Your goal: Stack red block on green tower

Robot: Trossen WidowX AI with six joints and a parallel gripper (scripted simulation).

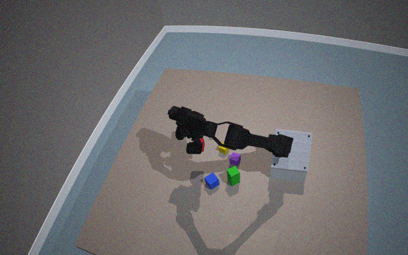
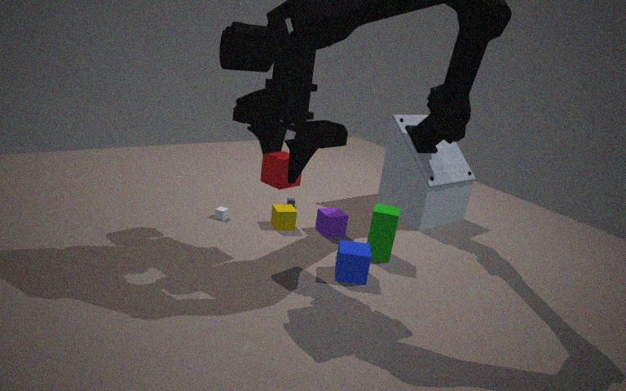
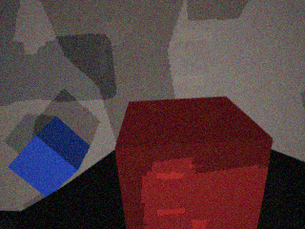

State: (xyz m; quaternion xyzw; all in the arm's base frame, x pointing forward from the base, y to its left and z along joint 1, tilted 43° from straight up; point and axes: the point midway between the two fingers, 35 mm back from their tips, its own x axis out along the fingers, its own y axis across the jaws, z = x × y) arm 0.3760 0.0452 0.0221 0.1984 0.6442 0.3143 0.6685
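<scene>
Right now my gripper tip is 11 cm above the blue cube, 10 cm to the right of it and 8 cm past it. Round my gripper tip: purple cube 15 cm behind, 11 cm below, 4 cm to the right; then yellow block 11 cm below, 9 cm to the right, 8 cm behind; then red block 1 cm above.
</scene>
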